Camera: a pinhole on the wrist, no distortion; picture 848 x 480 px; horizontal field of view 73.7 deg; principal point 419.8 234.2 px. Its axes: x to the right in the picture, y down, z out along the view. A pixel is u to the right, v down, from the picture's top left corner.
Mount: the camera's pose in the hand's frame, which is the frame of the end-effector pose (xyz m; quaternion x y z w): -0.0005 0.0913 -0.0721 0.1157 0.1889 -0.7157 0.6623
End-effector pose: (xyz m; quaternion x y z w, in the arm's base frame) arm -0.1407 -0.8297 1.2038 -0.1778 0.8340 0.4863 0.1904
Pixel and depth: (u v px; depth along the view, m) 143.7 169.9 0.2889
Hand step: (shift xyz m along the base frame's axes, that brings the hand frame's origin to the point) -0.0152 0.2655 -0.0435
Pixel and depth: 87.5 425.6 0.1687
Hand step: -0.1038 0.1412 -0.0121
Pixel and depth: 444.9 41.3 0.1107
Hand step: 0.0093 0.0491 0.0317
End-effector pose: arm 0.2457 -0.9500 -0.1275 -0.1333 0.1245 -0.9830 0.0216
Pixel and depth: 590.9 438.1 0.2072
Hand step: -0.0611 0.0296 0.1108
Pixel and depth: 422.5 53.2 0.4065
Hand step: 0.1737 0.0070 0.2830
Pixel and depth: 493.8 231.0 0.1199
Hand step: 0.0010 -0.0331 0.0229
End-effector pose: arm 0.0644 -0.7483 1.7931 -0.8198 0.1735 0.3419 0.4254
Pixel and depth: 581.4 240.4 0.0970
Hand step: -0.0117 -0.0114 -0.0204
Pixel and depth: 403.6 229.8 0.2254
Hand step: -0.0440 0.1085 -0.0676
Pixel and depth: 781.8 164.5 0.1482
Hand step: 0.0117 0.0522 0.0335
